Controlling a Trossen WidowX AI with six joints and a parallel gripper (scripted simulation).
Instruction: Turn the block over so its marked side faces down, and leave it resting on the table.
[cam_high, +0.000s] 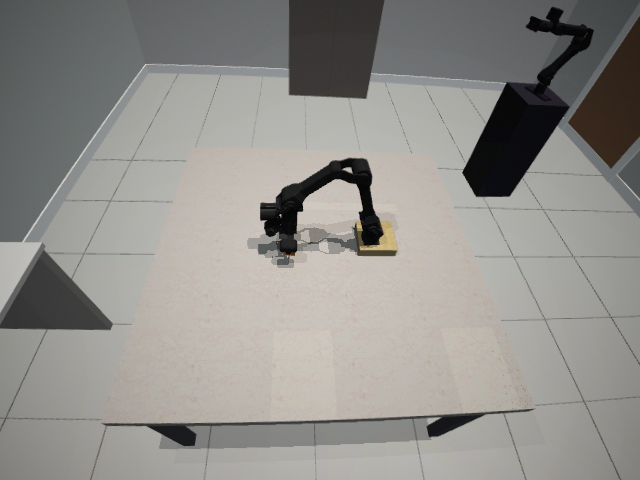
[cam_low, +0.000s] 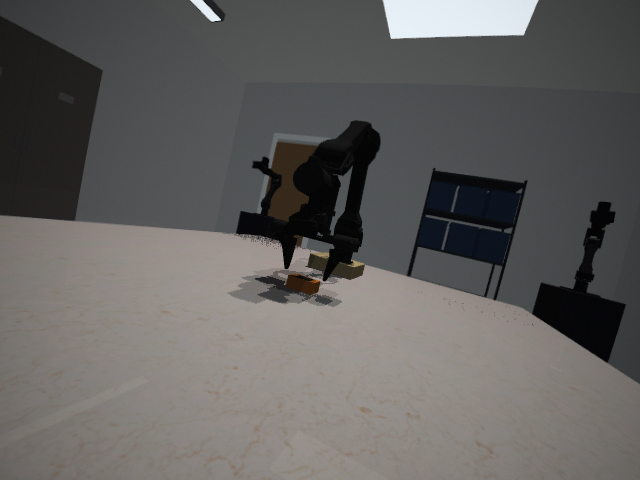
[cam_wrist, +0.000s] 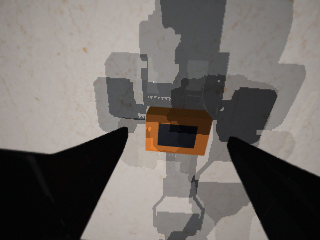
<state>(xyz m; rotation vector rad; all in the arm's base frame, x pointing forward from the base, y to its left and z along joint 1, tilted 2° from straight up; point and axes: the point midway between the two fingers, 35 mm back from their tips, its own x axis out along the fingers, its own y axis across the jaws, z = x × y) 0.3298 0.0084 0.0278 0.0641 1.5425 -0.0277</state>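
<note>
Right now the block is 1 cm below my gripper tip.
</note>
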